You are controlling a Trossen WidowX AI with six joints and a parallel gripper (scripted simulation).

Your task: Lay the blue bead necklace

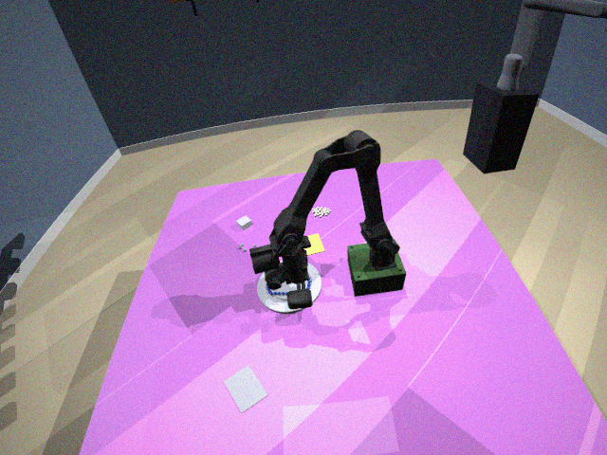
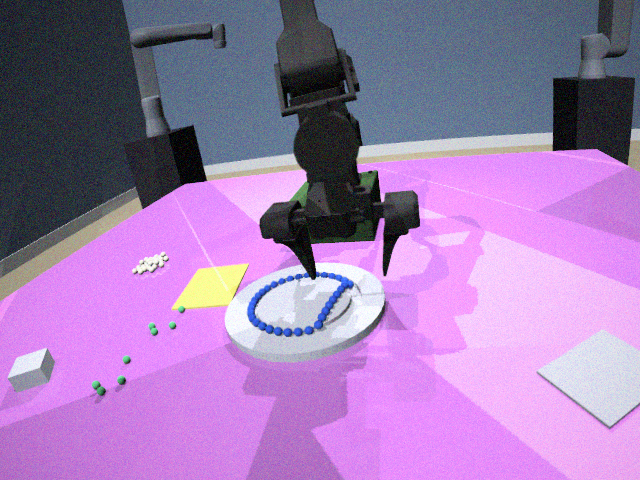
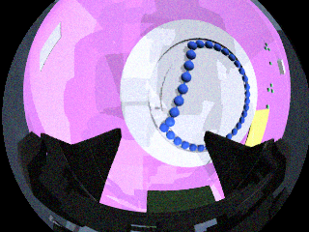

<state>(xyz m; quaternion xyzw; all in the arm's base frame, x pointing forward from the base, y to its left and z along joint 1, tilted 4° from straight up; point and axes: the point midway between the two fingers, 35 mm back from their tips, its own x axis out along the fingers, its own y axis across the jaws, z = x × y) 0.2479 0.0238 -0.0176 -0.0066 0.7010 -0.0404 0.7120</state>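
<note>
Now: the round white bead board 4 cm ahead of my gripper tip, 5 cm to the right of it and 1 cm below it. From my gripper tip the other things lie so: yellow sheet: 3 cm behind, 21 cm to the right, 2 cm below; then grey tile: 18 cm ahead, 25 cm to the left, 2 cm below; then cube: 18 cm ahead, 38 cm to the right, 1 cm below.
</note>
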